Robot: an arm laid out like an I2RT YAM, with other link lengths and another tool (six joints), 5 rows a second.
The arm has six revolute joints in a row. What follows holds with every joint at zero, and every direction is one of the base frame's.
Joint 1 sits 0.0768 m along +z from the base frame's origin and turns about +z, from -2.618 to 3.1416 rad.
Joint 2 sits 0.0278 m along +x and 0.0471 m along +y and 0.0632 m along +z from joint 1 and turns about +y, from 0 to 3.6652 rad.
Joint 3 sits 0.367 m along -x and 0.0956 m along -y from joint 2 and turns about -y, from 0 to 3.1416 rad.
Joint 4 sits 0.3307 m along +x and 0.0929 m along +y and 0.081 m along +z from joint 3 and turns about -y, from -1.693 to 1.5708 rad.
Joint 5 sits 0.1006 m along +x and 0.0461 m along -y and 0.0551 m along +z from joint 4 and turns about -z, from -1.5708 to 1.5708 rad.
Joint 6 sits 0.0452 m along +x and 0.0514 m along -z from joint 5 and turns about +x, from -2.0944 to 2.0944 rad.
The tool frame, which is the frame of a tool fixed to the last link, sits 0.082 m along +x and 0.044 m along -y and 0.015 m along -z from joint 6; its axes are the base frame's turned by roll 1.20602, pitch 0.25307 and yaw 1.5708 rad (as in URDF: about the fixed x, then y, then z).
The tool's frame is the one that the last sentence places.
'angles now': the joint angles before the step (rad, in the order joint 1, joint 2, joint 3, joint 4, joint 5, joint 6). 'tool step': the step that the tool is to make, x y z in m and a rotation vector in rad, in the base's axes. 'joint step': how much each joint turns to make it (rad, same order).
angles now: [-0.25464 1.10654 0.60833 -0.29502 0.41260 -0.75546]
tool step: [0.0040 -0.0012 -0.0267 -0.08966 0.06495 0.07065]
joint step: [-0.00218 0.03612 -0.08580 0.13786 0.02148 -0.13651]
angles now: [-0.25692 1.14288 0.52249 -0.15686 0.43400 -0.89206]
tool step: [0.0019 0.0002 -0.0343 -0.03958 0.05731 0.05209]
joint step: [-0.00471 0.06199 -0.07847 0.13102 -0.00299 -0.08546]
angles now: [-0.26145 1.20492 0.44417 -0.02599 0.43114 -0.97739]
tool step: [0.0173 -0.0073 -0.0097 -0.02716 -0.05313 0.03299]
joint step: [-0.01818 0.08227 -0.02910 0.18912 -0.02937 -0.04764]
